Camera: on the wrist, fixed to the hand. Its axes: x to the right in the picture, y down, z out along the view.
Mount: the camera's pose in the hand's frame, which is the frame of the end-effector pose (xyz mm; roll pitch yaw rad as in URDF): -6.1 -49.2 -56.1 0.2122 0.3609 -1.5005
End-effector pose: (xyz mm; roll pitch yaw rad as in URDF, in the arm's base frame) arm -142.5 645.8 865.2 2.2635 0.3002 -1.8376
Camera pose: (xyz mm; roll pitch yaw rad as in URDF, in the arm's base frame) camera -68.9 632.3 865.1 -2.6465 0.5122 -0.1715
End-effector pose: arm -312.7 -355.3 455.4 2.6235 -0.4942 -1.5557
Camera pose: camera -242.4 -337.3 474.0 2.8225 0.1058 -0.1176
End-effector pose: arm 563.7 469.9 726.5 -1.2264 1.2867 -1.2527
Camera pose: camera 505.4 424.9 740.0 -1.1985 -0.1503 -1.9667
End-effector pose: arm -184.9 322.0 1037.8 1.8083 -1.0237 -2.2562
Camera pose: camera -150.4 259.7 1014.6 2.0798 0.3817 -1.6046
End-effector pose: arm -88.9 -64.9 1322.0 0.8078 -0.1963 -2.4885
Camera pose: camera -91.7 -75.3 1247.9 0.7727 1.0932 2.7825
